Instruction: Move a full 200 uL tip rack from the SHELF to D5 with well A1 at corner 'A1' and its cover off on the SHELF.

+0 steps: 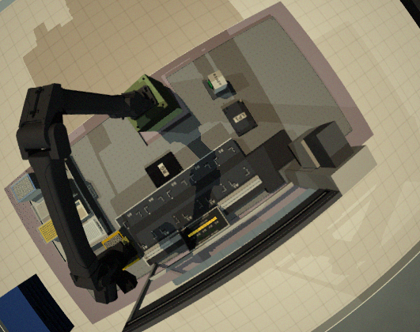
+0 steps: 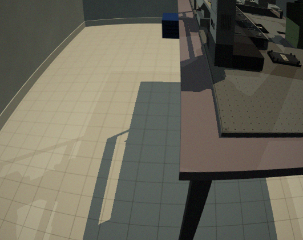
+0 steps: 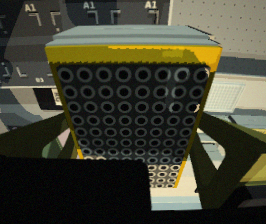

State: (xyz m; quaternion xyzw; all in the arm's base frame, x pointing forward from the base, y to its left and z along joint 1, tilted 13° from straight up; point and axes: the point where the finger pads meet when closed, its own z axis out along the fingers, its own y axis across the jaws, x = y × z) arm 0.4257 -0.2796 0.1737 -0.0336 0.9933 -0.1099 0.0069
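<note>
Now: hand 1 cm to the right of the yellow tip rack, 1 cm below it and 1 cm short of it. The rest, counted from my hand: shelf label 31 cm below, 27 cm behind, 13 cm to the right; RG nest 31 cm below, 23 cm to the left, 18 cm behind; tan reservoir 24 cm below, 23 cm to the right, 22 cm behind.
</note>
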